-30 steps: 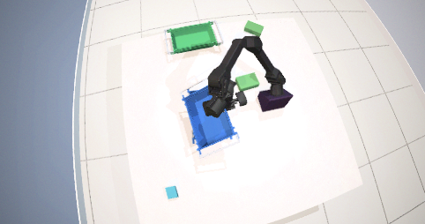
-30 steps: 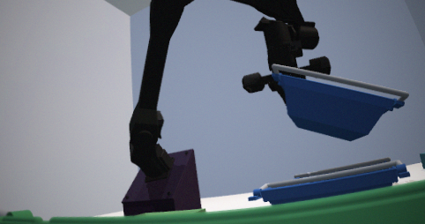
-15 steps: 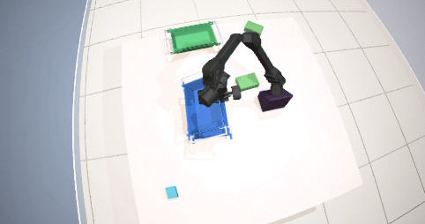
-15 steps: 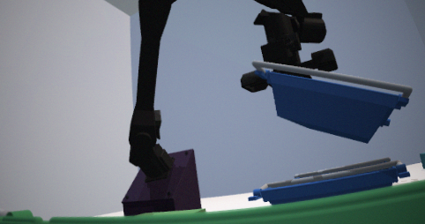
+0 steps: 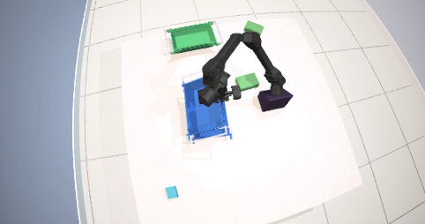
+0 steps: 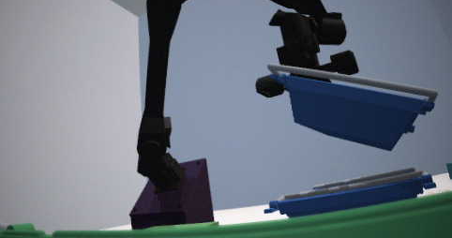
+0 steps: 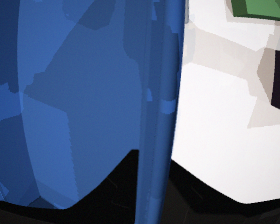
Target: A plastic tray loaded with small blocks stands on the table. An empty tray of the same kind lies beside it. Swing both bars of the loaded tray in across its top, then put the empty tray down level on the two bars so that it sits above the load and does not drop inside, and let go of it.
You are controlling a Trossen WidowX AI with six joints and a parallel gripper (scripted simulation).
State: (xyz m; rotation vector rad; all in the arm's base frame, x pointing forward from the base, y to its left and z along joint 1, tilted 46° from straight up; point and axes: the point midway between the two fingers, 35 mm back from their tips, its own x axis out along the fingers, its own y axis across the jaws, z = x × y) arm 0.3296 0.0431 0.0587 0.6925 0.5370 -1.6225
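The blue tray lies 8 cm ahead of my gripper tip, 1 cm to the right of it and 1 cm below it. Also, from my gripper tip: cyan block (35 cm to the left, 34 cm ahead, 16 cm below).
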